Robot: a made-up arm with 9 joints. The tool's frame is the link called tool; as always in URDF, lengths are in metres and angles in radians. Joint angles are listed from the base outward.
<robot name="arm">
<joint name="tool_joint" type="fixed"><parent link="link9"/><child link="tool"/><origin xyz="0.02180 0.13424 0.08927" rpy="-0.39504 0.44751 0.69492"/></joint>
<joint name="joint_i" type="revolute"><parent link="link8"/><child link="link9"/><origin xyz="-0.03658 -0.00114 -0.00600" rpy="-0.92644 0.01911 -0.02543"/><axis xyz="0 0 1"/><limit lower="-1.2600" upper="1.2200"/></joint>
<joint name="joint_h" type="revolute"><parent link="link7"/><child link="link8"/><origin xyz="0.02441 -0.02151 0.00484" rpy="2.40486 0.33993 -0.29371"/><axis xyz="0 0 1"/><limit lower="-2.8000" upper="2.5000"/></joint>
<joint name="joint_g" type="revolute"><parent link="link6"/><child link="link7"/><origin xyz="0.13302 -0.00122 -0.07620" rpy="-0.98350 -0.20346 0.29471"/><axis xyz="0 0 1"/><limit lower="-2.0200" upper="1.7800"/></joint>
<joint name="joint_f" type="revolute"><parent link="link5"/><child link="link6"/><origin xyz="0.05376 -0.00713 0.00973" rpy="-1.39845 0.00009 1.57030"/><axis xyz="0 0 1"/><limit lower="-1.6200" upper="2.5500"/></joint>
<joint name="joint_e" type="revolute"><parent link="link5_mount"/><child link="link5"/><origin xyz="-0.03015 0.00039 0.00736" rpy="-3.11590 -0.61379 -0.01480"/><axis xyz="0 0 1"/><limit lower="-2.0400" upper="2.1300"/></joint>
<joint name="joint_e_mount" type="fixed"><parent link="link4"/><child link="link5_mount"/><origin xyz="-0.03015 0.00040 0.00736"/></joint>
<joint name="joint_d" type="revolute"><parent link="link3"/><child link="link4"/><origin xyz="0.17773 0.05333 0.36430" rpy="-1.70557 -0.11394 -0.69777"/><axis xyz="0 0 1"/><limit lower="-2.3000" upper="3.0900"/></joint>
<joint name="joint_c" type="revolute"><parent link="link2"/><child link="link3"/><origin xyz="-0.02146 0.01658 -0.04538" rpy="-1.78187 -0.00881 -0.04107"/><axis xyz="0 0 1"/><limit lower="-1.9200" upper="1.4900"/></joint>
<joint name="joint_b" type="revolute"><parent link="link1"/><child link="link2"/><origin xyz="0.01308 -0.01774 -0.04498" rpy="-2.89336 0.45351 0.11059"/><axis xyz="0 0 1"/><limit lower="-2.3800" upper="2.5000"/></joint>
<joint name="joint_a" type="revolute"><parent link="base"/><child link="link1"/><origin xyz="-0.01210 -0.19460 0.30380" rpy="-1.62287 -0.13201 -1.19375"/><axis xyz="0 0 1"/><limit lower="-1.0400" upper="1.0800"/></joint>
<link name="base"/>
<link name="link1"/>
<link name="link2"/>
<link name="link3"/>
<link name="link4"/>
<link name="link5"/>
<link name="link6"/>
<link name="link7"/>
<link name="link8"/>
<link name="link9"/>
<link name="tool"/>
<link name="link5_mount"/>
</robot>
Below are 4 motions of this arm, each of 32 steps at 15 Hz.
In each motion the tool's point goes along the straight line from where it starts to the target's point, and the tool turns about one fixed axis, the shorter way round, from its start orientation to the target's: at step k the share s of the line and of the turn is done. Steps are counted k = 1, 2, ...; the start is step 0. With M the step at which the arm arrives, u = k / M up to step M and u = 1 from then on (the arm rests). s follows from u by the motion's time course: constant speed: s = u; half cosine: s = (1 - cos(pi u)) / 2; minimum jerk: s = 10 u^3 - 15 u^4 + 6 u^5.
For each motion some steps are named. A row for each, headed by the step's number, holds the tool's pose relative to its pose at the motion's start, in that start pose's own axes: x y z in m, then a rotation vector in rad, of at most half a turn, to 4 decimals.
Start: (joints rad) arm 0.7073 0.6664 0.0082 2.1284 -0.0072 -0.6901 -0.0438 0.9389 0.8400
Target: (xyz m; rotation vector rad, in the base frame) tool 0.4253 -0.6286 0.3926 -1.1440 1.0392 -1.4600
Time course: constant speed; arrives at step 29
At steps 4, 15, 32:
4: -0.0004 0.0369 0.0185 -0.0276 -0.0145 0.0275
15: -0.0015 0.1385 0.0693 -0.1034 -0.0542 0.1032
32: -0.0029 0.2678 0.1340 -0.2000 -0.1048 0.1996

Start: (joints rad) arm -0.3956 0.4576 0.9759 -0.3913 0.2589 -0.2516 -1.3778 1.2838 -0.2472
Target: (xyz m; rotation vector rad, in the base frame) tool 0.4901 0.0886 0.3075 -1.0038 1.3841 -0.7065
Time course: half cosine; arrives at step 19
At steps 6, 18, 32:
6: 0.0447 0.0182 0.0754 -0.0031 -0.0994 -0.1467
18: 0.1959 0.0797 0.3307 -0.0136 -0.4356 -0.6433
32: 0.1973 0.0803 0.3330 -0.0137 -0.4386 -0.6477

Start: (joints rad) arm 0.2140 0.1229 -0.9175 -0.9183 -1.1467 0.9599 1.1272 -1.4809 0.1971
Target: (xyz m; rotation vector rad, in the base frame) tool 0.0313 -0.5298 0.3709 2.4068 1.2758 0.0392
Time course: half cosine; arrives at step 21
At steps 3, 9, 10, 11, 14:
3: -0.0022 0.0110 -0.0046 -0.0268 0.0329 0.0636
9: -0.0177 0.0865 -0.0361 -0.2102 0.2581 0.4991
10: -0.0210 0.1029 -0.0430 -0.2502 0.3072 0.5940
11: -0.0244 0.1196 -0.0500 -0.2906 0.3568 0.6899
14: -0.0341 0.1669 -0.0697 -0.4056 0.4980 0.9629

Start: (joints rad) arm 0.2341 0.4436 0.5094 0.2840 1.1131 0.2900 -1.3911 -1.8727 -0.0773
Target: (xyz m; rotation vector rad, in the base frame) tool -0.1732 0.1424 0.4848 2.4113 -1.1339 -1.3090
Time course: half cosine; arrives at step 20
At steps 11, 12, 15, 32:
11: 0.0438 0.2258 0.1496 -0.4192 0.4690 1.1133
12: 0.0496 0.2556 0.1693 -0.4745 0.5309 1.2602
15: 0.0647 0.3333 0.2208 -0.6189 0.6923 1.6434
32: 0.0758 0.3905 0.2586 -0.7250 0.8111 1.9254

